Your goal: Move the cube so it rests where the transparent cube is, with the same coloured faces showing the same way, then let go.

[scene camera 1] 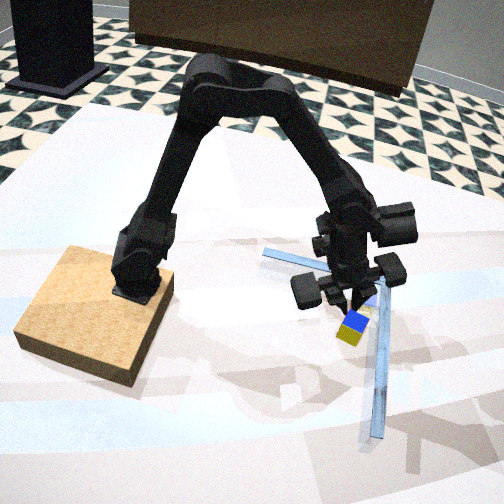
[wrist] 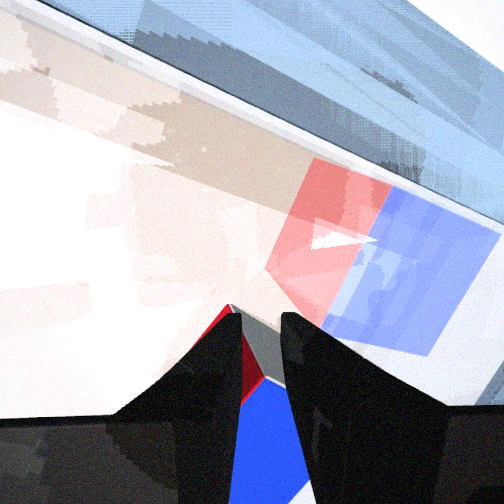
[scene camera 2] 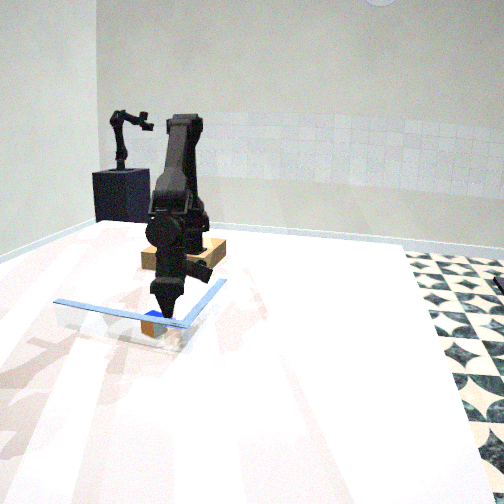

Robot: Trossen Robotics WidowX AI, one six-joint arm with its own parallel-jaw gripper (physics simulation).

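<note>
The cube (scene camera 1: 353,328) sits on the table inside the corner of an L-shaped light blue rail (scene camera 1: 379,360), showing blue and yellow faces in scene camera 1 and blue over orange in scene camera 2 (scene camera 2: 152,322). My gripper (scene camera 1: 357,298) is just above it, fingers nearly together. In the wrist view the fingers (wrist: 262,335) straddle a thin slice of the cube (wrist: 262,415), with red, grey and blue faces between them. The transparent cube (wrist: 385,262) shows pale red and blue faces ahead, against the rail.
A wooden block (scene camera 1: 95,310) carries the arm's base at the left. The blue rail (scene camera 2: 140,310) forms a low wall on two sides of the cube. A dark pedestal (scene camera 2: 121,195) with a second small arm stands at the back.
</note>
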